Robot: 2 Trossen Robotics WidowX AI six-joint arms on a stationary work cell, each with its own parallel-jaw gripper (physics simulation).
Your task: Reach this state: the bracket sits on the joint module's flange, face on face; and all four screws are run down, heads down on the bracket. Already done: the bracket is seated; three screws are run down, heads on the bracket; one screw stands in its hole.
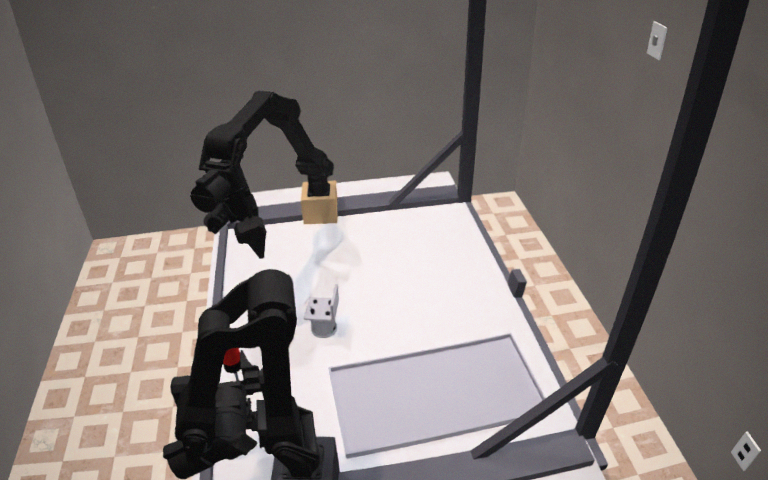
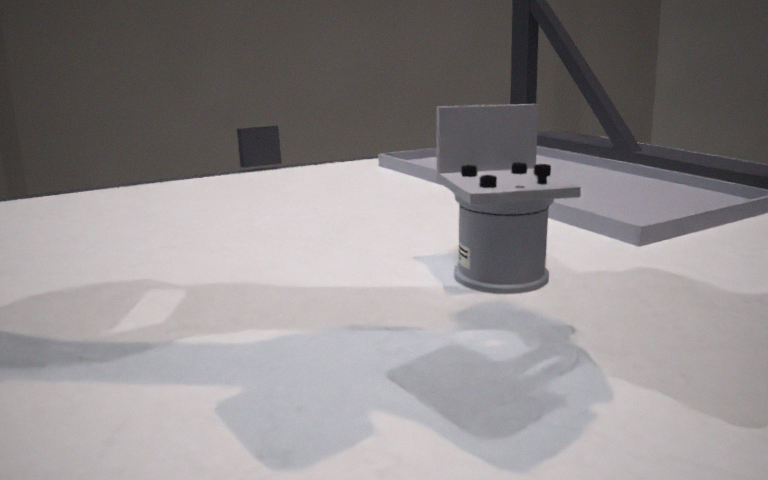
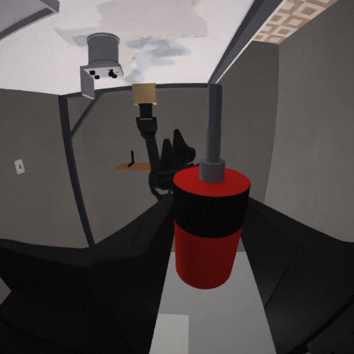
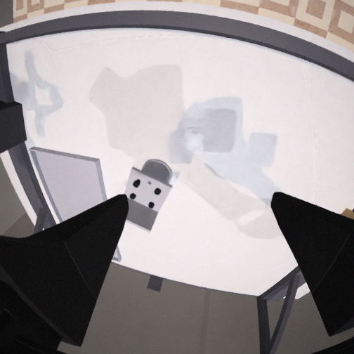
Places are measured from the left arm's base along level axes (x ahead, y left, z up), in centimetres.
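Pixels of known places: left gripper, fingertip midpoint: (image 1: 231, 352); right gripper, fingertip midpoint: (image 1: 259, 248); left arm's base at its link origin: (image 1: 303, 461); right arm's base at its link origin: (image 1: 318, 190).
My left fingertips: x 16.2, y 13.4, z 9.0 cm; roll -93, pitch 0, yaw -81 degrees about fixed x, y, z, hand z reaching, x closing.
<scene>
Ahead of a thing's pixels: the offset from my left fingertips to its top centre.
The grey joint module @(dy -12.7, dx +25.8, dz -14.4 cm) (image 1: 323, 327) (image 2: 502, 249) (image 3: 103, 49) stands upright on the table. The L-shaped bracket (image 2: 487, 135) (image 4: 141, 217) lies flat on its top, upright plate at one side. Three black screws @(dy -14.7, dx +27.4, dz -13.6 cm) (image 2: 468, 170) @(dy -11.2, dx +27.7, dz -13.6 cm) (image 2: 488, 181) @(dy -14.3, dx +23.8, dz -13.6 cm) (image 2: 519, 168) have their heads down on the bracket. A fourth screw @(dy -10.8, dx +24.2, dz -13.0 cm) (image 2: 542, 172) (image 4: 136, 183) stands in its hole, head raised, some shank showing. My left gripper (image 3: 205, 200) is shut on a red and black screwdriver @(dy -0.2, dx -1.4, dz +3.8 cm) (image 3: 205, 260) (image 1: 231, 359), away from the module. My right gripper (image 4: 201, 200) (image 1: 262, 254) is open and empty, high above the table.
A shallow grey tray @(dy -37.6, dx +6.5, dz -19.2 cm) (image 1: 430, 396) (image 4: 75, 190) lies on the table near the module. A tan block @(dy -8.1, dx +72.9, dz -12.3 cm) (image 1: 320, 209) (image 3: 144, 94) stands under the right arm's base. Dark frame posts (image 1: 474, 101) and braces rise at the table's edges. A small dark block @(dy -59.7, dx +36.9, dz -15.0 cm) (image 1: 517, 283) sits on one edge.
</scene>
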